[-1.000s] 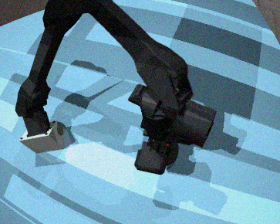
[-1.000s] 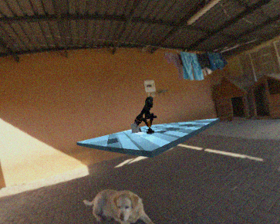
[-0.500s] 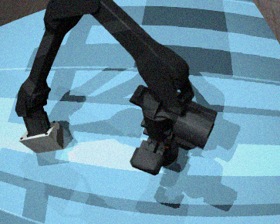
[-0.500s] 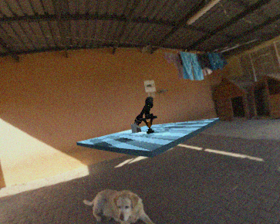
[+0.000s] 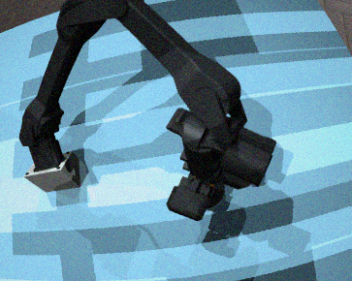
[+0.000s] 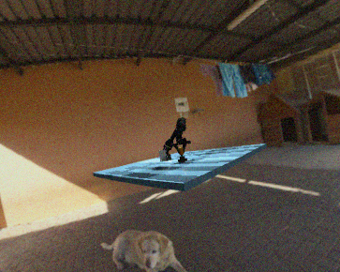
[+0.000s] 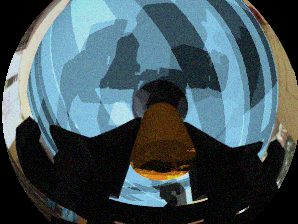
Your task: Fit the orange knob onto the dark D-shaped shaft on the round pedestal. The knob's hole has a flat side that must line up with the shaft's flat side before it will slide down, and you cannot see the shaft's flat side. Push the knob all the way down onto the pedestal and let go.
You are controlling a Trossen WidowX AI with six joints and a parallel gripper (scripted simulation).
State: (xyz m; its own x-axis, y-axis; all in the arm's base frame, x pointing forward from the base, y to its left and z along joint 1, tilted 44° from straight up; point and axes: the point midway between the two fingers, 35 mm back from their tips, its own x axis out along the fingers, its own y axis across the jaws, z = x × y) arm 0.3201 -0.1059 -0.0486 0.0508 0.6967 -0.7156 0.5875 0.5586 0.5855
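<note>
The orange knob is 2 cm above my gripper tip. The rest, counted from my gripper tip: dark round pedestal 4 cm below.
</note>
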